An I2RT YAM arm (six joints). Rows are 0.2 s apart.
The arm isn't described. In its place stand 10 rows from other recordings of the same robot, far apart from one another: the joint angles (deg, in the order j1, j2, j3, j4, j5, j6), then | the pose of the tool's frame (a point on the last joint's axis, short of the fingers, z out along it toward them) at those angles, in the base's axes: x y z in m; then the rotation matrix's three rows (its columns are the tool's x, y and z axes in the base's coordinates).
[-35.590 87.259 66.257 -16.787 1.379 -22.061] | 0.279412 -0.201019 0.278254; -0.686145 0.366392 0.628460; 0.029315 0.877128 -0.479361; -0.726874 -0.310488 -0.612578
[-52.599 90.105 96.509 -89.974 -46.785 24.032] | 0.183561 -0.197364 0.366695; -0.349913 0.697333 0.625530; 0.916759 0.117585 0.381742; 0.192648 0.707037 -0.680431
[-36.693 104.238 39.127 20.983 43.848 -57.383] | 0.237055 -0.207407 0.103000; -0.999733 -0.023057 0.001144; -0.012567 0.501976 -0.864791; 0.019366 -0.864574 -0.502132
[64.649 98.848 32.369 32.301 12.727 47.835] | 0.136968 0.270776 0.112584; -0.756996 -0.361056 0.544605; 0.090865 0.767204 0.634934; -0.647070 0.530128 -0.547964
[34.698 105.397 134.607 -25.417 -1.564 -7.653] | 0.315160 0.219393 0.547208; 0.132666 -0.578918 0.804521; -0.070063 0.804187 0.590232; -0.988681 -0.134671 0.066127
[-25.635 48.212 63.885 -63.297 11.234 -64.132] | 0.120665 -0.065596 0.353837; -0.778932 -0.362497 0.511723; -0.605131 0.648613 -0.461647; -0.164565 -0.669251 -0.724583
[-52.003 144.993 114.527 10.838 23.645 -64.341] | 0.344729 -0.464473 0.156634; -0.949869 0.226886 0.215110; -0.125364 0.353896 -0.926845; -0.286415 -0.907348 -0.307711
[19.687 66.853 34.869 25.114 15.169 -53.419] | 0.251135 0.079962 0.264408; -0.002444 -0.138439 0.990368; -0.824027 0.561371 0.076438; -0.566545 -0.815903 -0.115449
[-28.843 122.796 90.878 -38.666 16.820 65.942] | 0.379222 -0.220610 0.154886; 0.161819 0.976963 0.139135; 0.908738 -0.092559 -0.406973; -0.384719 0.192293 -0.902781
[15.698 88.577 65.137 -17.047 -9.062 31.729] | 0.330721 0.098774 0.264139; -0.732804 0.003376 0.680432; 0.333505 0.873420 0.354841; -0.593105 0.486956 -0.641172
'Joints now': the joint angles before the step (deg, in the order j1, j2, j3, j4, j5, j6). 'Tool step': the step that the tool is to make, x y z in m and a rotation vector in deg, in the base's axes. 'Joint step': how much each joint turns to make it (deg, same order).
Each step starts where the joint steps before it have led.
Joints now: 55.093 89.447 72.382 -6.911 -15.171 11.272
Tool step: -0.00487 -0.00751 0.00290 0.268 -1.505 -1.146
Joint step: 0.103 -2.163 -1.793 0.584 1.577 -0.510
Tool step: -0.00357 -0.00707 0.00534 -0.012 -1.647 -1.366
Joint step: -0.004 -1.919 -0.860 -0.294 1.780 -0.749
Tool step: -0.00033 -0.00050 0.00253 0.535 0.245 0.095
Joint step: -0.033 -0.196 0.237 -0.044 -0.309 0.431
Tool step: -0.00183 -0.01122 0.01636 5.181 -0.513 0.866
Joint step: -1.101 -2.878 -0.872 2.944 -2.712 1.833
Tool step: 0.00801 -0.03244 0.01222 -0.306 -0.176 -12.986
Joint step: -3.584 -4.772 -1.176 -3.294 9.098 2.437
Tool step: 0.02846 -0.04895 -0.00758 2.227 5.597 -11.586
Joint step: -10.084 -3.275 -3.438 -1.588 -0.224 5.769
